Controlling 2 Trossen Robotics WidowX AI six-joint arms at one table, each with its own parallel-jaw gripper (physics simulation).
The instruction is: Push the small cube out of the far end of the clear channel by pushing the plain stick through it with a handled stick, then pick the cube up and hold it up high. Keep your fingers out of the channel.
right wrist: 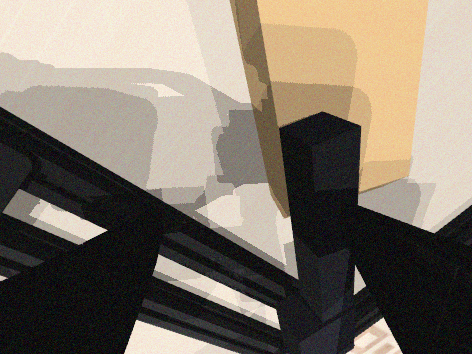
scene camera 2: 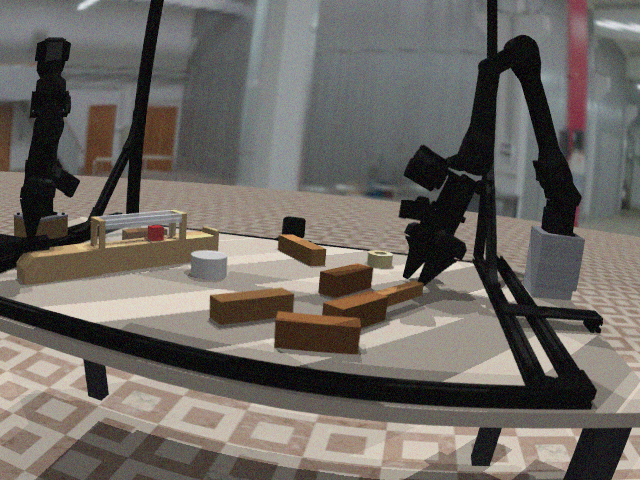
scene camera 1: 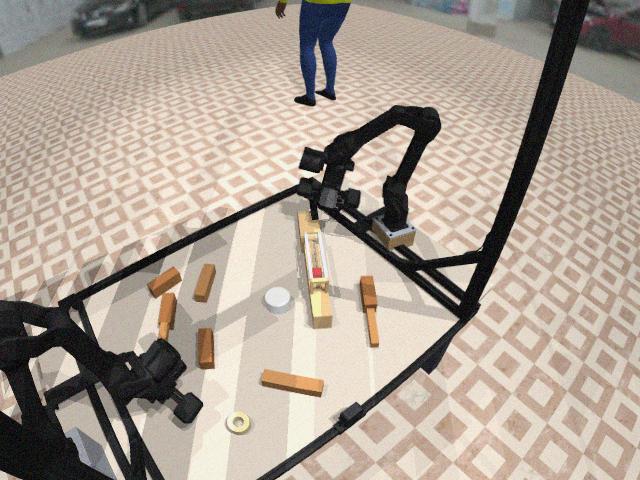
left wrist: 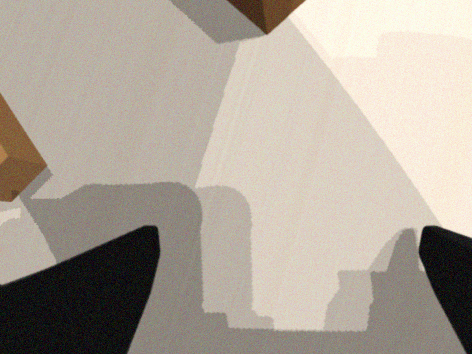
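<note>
The small red cube [scene camera 1: 317, 272] [scene camera 2: 155, 232] sits inside the clear channel [scene camera 1: 323, 250] [scene camera 2: 137, 218], near its nearer end, on a long pale wood base [scene camera 1: 322, 310] [scene camera 2: 142, 252] [right wrist: 340, 53]. The plain brown stick [scene camera 2: 133, 233] lies in the channel behind the cube. A black handled stick [scene camera 1: 313, 211] [right wrist: 320, 168] stands at the base's far end. My right gripper [scene camera 1: 324, 200] [right wrist: 251, 216] is open, with its fingers on either side of that stick and not gripping it. My left gripper [scene camera 1: 186, 407] [scene camera 2: 428, 269] is open and empty low over the near left corner.
Several brown wooden blocks [scene camera 1: 205, 282] [scene camera 2: 251, 305] lie on the left half of the table. A long block [scene camera 1: 291, 382], a white cylinder [scene camera 1: 277, 300] [scene camera 2: 209, 264], a tape ring [scene camera 1: 238, 422] [scene camera 2: 380, 258] and a wooden handled stick [scene camera 1: 370, 302] also lie there. Black frame rails [scene camera 1: 390, 248] edge the table.
</note>
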